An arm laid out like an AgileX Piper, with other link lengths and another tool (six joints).
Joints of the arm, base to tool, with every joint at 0 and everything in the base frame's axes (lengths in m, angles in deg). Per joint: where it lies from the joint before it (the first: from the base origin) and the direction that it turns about. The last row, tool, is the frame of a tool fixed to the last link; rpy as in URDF.
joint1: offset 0 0 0.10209 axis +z
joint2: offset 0 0 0 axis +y
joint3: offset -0.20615 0 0.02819 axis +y
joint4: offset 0.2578 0 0.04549 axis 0.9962 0 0.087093
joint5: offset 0 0 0 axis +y
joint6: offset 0.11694 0 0.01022 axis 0.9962 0 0.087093
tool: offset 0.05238 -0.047 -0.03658 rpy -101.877 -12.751 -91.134
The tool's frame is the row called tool.
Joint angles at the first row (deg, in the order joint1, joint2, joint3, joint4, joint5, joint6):
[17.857 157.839 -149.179 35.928 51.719 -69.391]
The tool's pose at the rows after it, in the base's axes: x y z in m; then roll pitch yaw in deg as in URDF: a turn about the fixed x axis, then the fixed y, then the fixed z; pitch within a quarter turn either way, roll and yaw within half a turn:
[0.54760 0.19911 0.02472 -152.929 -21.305 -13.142]
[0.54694 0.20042 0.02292 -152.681 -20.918 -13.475]
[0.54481 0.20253 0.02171 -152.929 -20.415 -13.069]
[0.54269 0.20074 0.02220 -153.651 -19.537 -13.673]
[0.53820 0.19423 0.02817 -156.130 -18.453 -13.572]
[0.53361 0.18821 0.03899 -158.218 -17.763 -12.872]
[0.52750 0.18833 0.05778 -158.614 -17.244 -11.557]
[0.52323 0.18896 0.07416 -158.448 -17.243 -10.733]
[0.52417 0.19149 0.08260 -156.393 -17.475 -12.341]
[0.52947 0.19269 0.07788 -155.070 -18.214 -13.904]
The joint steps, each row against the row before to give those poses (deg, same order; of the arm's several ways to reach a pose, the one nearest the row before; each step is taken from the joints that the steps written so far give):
[0.000 0.590 -0.060 0.529 -0.723 0.002]
[0.129 0.178 0.015 0.194 -0.189 0.367]
[0.230 0.018 -0.008 -0.144 0.489 0.319]
[0.118 -0.346 0.009 -1.340 0.597 2.085]
[-0.001 -1.314 -0.002 -3.305 2.465 3.220]
[-0.137 -1.790 0.048 -2.418 2.969 1.924]
[-0.001 -2.506 0.015 -0.351 3.316 0.567]
[0.001 -2.034 -0.017 0.067 2.146 0.232]
[0.000 -0.743 0.012 1.131 -0.931 0.831]
[0.000 0.933 0.004 0.670 -2.524 -0.114]

